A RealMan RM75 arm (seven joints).
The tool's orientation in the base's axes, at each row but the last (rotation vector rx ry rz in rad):
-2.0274, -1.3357, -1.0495
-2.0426, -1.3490, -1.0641
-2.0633, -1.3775, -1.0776
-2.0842, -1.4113, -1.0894
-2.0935, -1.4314, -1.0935
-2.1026, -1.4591, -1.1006
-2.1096, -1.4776, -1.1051
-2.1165, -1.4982, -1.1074
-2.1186, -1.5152, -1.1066
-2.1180, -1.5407, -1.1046
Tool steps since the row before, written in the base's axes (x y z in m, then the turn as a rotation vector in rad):
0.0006, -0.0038, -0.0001, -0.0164, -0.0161, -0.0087
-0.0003, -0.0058, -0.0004, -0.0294, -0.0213, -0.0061
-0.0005, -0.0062, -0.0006, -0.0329, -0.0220, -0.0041
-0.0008, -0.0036, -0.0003, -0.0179, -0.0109, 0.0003
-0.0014, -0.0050, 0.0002, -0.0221, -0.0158, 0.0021
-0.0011, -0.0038, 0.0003, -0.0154, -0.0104, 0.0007
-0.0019, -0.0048, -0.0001, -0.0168, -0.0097, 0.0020
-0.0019, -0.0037, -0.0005, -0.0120, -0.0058, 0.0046
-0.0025, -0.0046, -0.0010, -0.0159, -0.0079, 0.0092
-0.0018, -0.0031, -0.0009, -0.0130, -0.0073, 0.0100
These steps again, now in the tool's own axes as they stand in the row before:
-0.0020, 0.0021, -0.0026, -0.0194, -0.0087, -0.0123
-0.0036, 0.0021, -0.0041, -0.0230, -0.0183, -0.0221
-0.0041, 0.0021, -0.0042, -0.0225, -0.0211, -0.0251
-0.0025, 0.0007, -0.0026, -0.0096, -0.0117, -0.0145
-0.0032, 0.0008, -0.0041, -0.0120, -0.0133, -0.0206
-0.0023, 0.0006, -0.0031, -0.0086, -0.0096, -0.0134
-0.0034, 0.0002, -0.0038, -0.0074, -0.0109, -0.0144
-0.0031, -0.0003, -0.0028, -0.0022, -0.0077, -0.0116
-0.0041, -0.0006, -0.0033, -0.0007, -0.0096, -0.0175
-0.0030, -0.0006, -0.0021, 0.0006, -0.0071, -0.0165

